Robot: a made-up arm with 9 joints. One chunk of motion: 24 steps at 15 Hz.
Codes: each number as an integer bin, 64 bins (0 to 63) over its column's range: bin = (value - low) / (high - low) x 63, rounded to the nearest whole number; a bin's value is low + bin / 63 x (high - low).
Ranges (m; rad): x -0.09..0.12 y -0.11..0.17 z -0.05..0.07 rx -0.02..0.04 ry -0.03..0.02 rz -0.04..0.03
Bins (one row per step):
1: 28 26 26 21 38 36
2: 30 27 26 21 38 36
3: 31 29 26 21 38 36
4: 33 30 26 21 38 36
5: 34 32 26 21 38 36
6: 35 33 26 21 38 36
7: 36 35 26 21 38 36
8: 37 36 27 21 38 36
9: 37 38 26 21 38 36
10: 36 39 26 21 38 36
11: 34 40 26 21 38 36
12: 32 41 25 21 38 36
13: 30 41 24 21 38 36
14: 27 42 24 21 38 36
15: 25 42 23 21 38 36
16: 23 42 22 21 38 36
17: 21 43 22 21 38 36
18: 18 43 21 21 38 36
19: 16 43 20 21 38 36
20: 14 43 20 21 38 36
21: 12 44 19 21 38 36
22: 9 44 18 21 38 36
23: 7 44 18 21 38 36
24: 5 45 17 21 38 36
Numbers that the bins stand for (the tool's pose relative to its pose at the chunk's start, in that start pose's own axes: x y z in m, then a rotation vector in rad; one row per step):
1: 0.0033 0.0056 -0.0005 0.0000 0.0002 0.0000
2: 0.0100 0.0100 -0.0005 0.0000 0.0002 0.0000
3: 0.0133 0.0189 -0.0005 0.0000 0.0002 0.0000
4: 0.0200 0.0233 -0.0005 0.0000 0.0002 0.0000
5: 0.0233 0.0322 -0.0005 0.0000 0.0002 0.0000
6: 0.0267 0.0367 -0.0005 0.0000 0.0002 0.0000
7: 0.0300 0.0456 -0.0005 0.0000 0.0002 0.0000
8: 0.0333 0.0500 0.0014 0.0000 0.0002 0.0000
9: 0.0333 0.0589 -0.0005 0.0000 0.0002 0.0000
10: 0.0300 0.0633 -0.0005 0.0000 0.0002 0.0000
11: 0.0233 0.0678 -0.0005 0.0000 0.0002 0.0000
12: 0.0167 0.0722 -0.0024 0.0000 0.0002 0.0000
13: 0.0100 0.0722 -0.0043 0.0000 0.0002 0.0000
14: 0.0000 0.0767 -0.0043 0.0000 0.0002 0.0000
15: -0.0067 0.0767 -0.0062 0.0000 0.0002 0.0000
16: -0.0133 0.0767 -0.0081 0.0000 0.0002 0.0000
17: -0.0200 0.0811 -0.0081 0.0000 0.0002 0.0000
18: -0.0300 0.0811 -0.0100 0.0000 0.0002 0.0000
19: -0.0367 0.0811 -0.0119 0.0000 0.0002 0.0000
20: -0.0433 0.0811 -0.0119 0.0000 0.0002 0.0000
21: -0.0500 0.0856 -0.0138 0.0000 0.0002 0.0000
22: -0.0600 0.0856 -0.0157 0.0000 0.0002 0.0000
23: -0.0667 0.0856 -0.0157 0.0000 0.0002 0.0000
24: -0.0733 0.0900 -0.0176 0.0000 0.0002 0.0000

